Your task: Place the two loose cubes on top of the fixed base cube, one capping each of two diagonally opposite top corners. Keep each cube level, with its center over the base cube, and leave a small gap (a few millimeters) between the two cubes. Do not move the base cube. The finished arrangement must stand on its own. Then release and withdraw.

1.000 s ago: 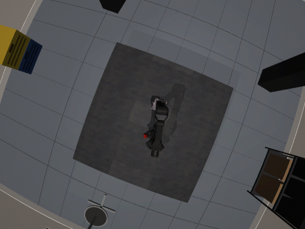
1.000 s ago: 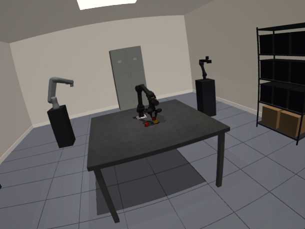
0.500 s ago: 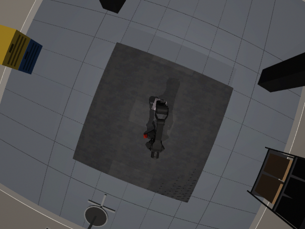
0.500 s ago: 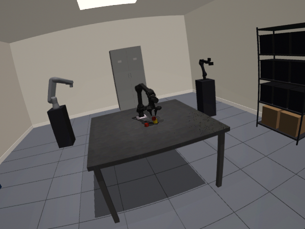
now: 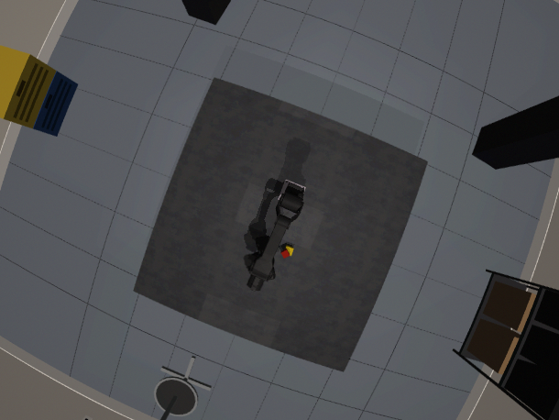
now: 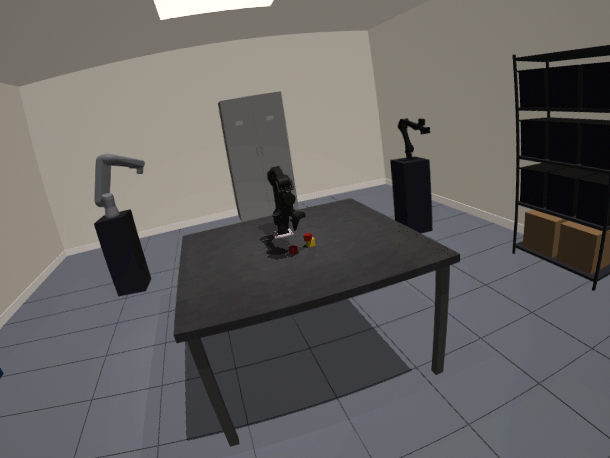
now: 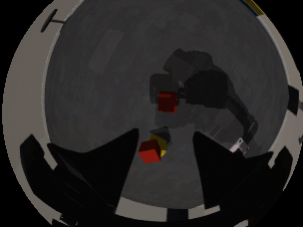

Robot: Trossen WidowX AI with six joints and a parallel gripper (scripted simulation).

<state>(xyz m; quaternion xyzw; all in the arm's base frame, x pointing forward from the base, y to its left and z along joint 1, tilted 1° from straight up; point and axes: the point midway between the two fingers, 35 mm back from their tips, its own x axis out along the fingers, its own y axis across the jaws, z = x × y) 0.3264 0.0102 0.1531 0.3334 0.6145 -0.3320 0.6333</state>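
Now: the yellow base cube 100 mm to the left of my gripper tip, 100 mm below it and 50 mm behind it.
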